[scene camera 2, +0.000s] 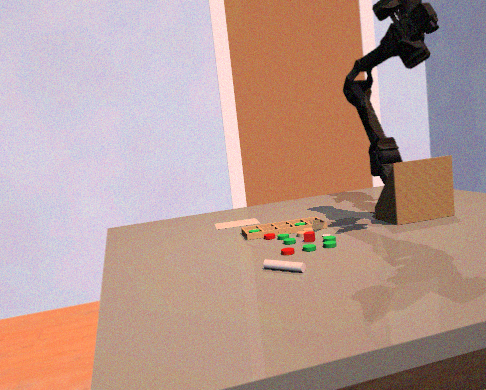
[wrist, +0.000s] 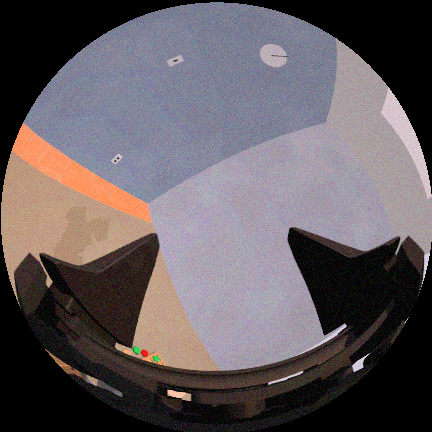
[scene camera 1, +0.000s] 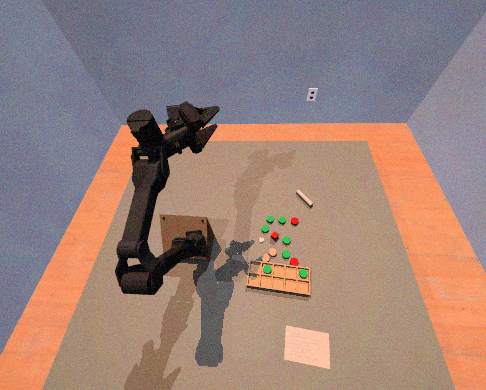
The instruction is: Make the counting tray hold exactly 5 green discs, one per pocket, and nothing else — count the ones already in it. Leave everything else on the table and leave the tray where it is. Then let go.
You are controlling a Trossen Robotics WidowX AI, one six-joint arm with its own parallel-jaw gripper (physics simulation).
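The counting tray has two rows of pockets. Its back row in scene camera 1 holds one green disc in the second pocket from the left and another green disc in the rightmost pocket. Several loose green discs lie behind the tray, among them one green disc, another green disc and a third green disc. My gripper is open and empty, raised high above the table, well away from the discs and tray.
A red disc lies close behind the tray, another red disc farther back. A red cube, tan discs and a small white piece lie among the green discs. A white cylinder and a paper sheet lie farther off.
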